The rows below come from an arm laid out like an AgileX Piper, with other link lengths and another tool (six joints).
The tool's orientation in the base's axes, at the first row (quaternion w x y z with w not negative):
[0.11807, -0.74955, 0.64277, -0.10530]
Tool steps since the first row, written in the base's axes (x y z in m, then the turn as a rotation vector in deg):
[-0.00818, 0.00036, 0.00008, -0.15, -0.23, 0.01]
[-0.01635, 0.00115, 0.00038, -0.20, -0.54, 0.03]
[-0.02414, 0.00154, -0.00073, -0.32, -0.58, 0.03]
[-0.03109, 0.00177, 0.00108, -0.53, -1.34, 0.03]
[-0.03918, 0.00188, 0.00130, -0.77, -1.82, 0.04]
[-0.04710, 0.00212, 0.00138, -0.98, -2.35, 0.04]
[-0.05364, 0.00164, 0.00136, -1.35, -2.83, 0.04]
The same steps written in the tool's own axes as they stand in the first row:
[-0.00159, 0.00760, -0.00259, 0.20, 0.17, -0.07]
[-0.00361, 0.01506, -0.00538, 0.50, 0.26, -0.11]
[-0.00518, 0.02266, -0.00672, 0.52, 0.38, -0.15]
[-0.00645, 0.02859, -0.01058, 1.24, 0.68, -0.25]
[-0.00779, 0.03610, -0.01329, 1.68, 0.98, -0.35]
[-0.00922, 0.04347, -0.01581, 2.17, 1.25, -0.44]
[-0.00974, 0.04969, -0.01783, 2.59, 1.67, -0.57]

